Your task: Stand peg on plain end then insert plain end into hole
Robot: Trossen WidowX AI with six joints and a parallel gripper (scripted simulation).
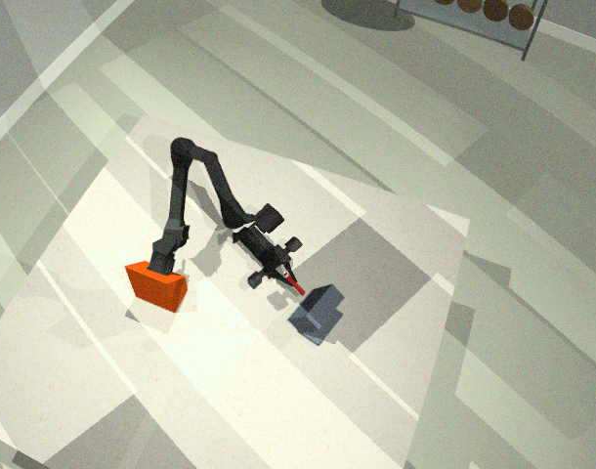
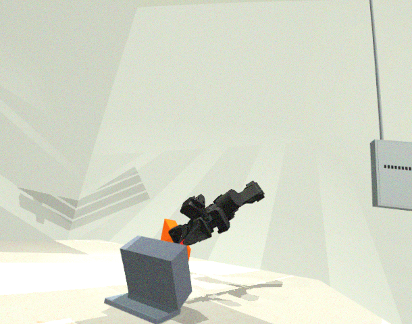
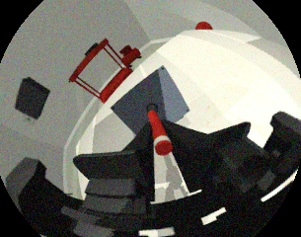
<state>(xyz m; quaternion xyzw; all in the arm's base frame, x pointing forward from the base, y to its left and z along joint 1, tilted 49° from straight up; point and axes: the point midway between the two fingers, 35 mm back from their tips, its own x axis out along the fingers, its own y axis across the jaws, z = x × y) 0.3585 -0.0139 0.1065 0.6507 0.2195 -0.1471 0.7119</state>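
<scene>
The grey-blue panel block lies 70 mm ahead of my gripper tip, 30 mm to the right of it and 50 mm below it. The rest, counted from my gripper tip: red peg (10 mm behind, 10 mm to the left, 10 mm above).
</scene>
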